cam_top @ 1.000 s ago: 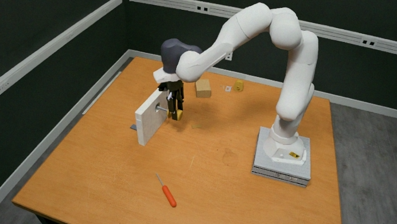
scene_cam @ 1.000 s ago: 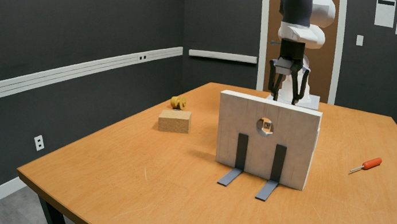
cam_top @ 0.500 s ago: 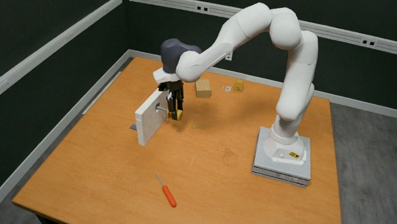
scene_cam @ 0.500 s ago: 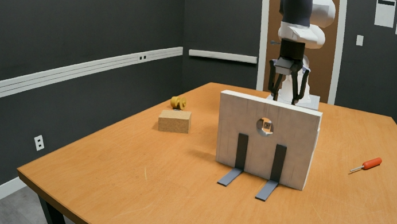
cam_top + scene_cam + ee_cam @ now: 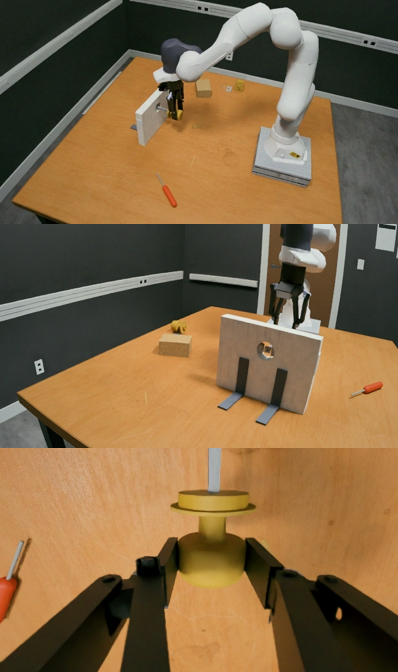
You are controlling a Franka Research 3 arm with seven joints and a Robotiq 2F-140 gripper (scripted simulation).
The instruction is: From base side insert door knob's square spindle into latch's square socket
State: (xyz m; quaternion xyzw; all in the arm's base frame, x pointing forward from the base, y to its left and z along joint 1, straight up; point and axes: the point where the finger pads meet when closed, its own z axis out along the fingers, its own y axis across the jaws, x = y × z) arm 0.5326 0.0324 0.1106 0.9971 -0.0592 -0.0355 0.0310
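My gripper is now 130 mm short of the white wood panel, 20 mm to the left of it and 50 mm above it. From my hand the other things lie so: cork block 20 mm behind, 420 mm to the right, 150 mm below; orange-handled screwdriver 70 mm behind, 340 mm to the left, 170 mm below.
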